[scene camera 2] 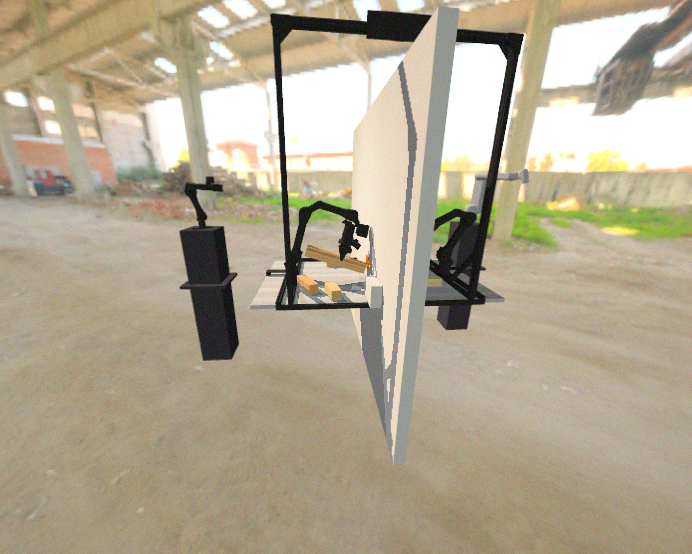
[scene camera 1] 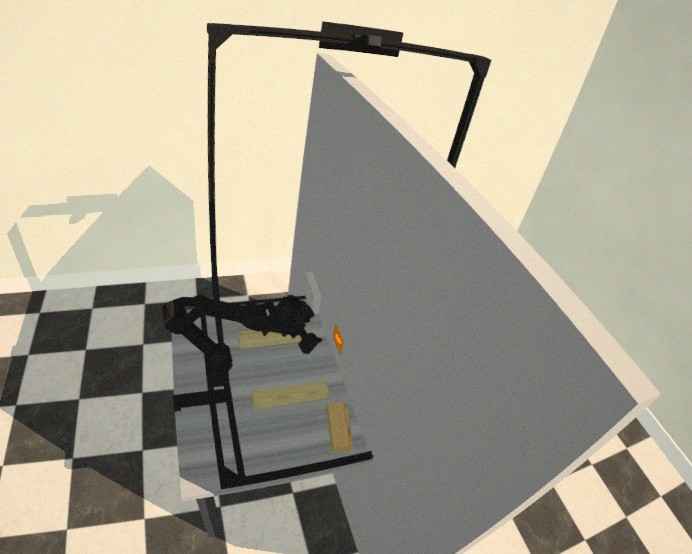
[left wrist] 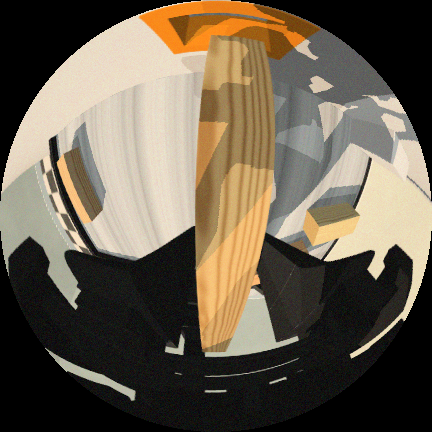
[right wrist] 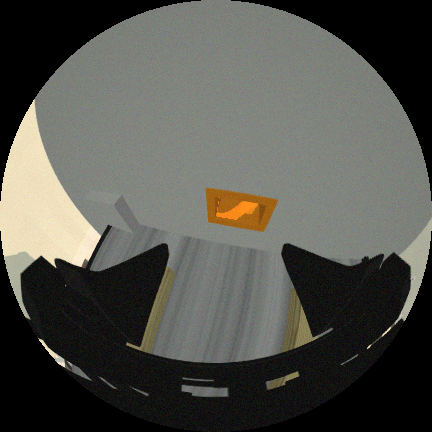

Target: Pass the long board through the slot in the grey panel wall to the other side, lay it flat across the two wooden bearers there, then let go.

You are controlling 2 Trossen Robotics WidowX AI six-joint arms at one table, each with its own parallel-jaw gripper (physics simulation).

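Frame: origin at the left arm's base, x left, y down, z back, level; millimetres.
Seen in the pictures: left gripper, fingertip midpoint: [scene camera 2: 341,260] [left wrist: 224,232]; right gripper, fingertip midpoint: [scene camera 1: 315,330] [right wrist: 227,250]; right arm's base, origin of the base link: [scene camera 2: 443,272] [scene camera 1: 217,378].
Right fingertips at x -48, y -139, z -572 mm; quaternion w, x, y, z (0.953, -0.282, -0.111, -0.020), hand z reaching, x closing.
Note:
Pixels of each thing's top centre, then the offset from my right fingertips to it. "spot": a spot on its surface instead.
- wooden block, middle of its top: [scene camera 1: 340,423] dx +302, dy +120, dz +16 mm
- grey block, surface spot: [right wrist: 127,215] spot: dx -222, dy +108, dz +74 mm
The long board [scene camera 2: 323,253] [left wrist: 235,150] is held slanting above the table on the left arm's side of the panel wall [scene camera 1: 432,288] [scene camera 2: 380,150] [right wrist: 225,100]. My left gripper [left wrist: 224,232] is shut on it. The board's far end overlaps the lower rim of the orange slot frame [left wrist: 162,30] [scene camera 2: 368,264] in the left wrist view; contact cannot be told. The slot frame also shows in scene camera 1 [scene camera 1: 337,328] and the right wrist view [right wrist: 237,224], with no board coming through. My right gripper [right wrist: 227,250] is open and empty, facing the slot. Two bearers [scene camera 1: 268,338] [scene camera 1: 289,395] lie beneath and beside it.
A wooden block [scene camera 1: 339,427] lies by the wall on the right arm's side. Two short blocks [scene camera 2: 307,283] [scene camera 2: 333,290] lie on the left arm's side. A grey block [right wrist: 127,215] juts near the wall's foot. A black frame [scene camera 1: 211,173] [scene camera 2: 281,144] stands around the tables.

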